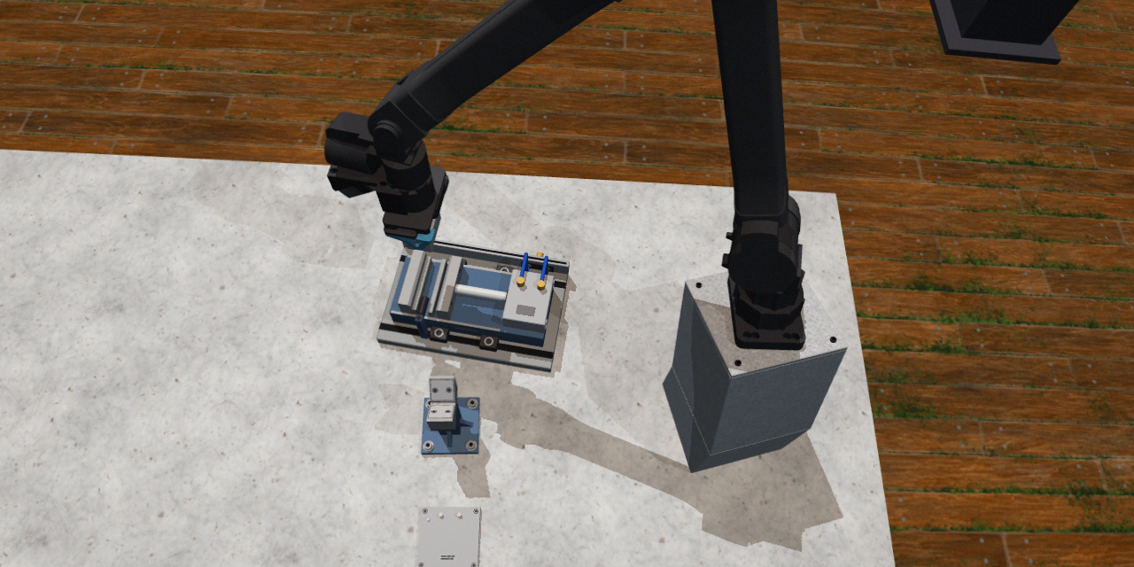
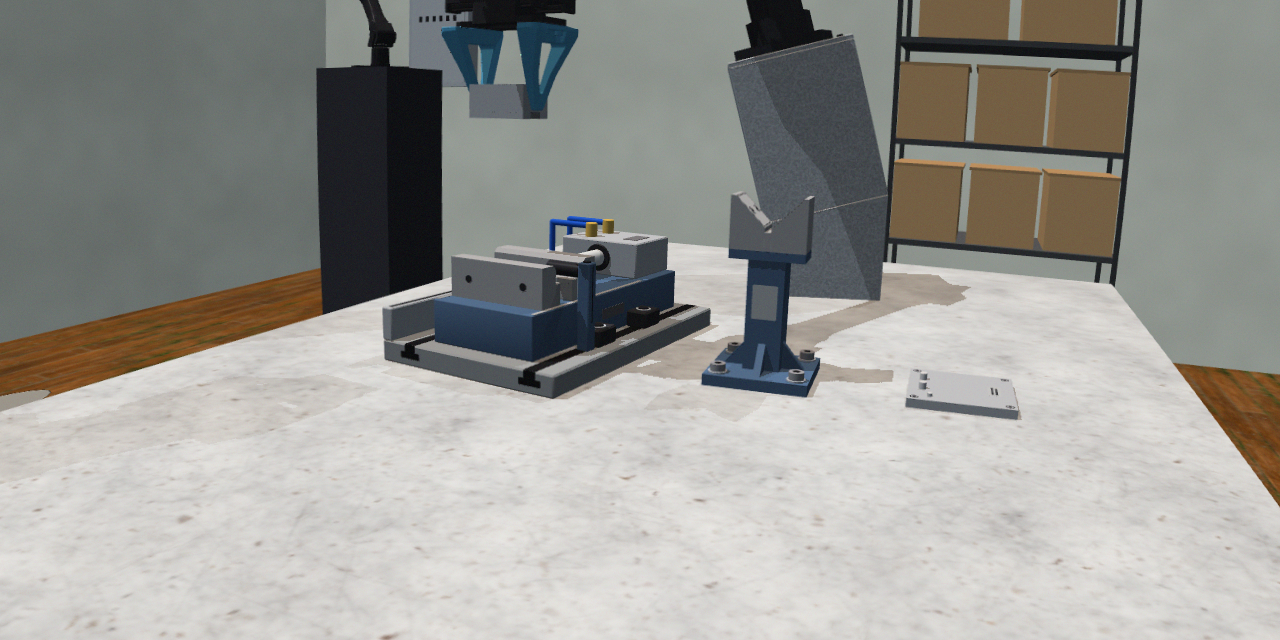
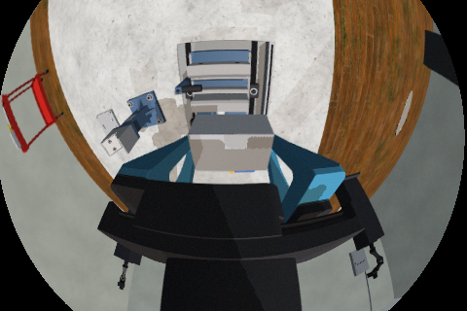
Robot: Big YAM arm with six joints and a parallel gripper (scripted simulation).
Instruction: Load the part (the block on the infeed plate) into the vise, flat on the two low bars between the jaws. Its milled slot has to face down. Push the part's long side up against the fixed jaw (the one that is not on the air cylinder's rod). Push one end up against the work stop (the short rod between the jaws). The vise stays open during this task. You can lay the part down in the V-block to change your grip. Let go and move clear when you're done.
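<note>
My gripper is now 16 cm above the fixed jaw, 3 cm short of it and 2 cm to the right of it. Also, from my hand: work stop (15 cm below, 7 cm to the left, 1 cm ahead); grey part (1 cm below); moving jaw (16 cm below, 3 cm behind, 2 cm to the left).
</note>
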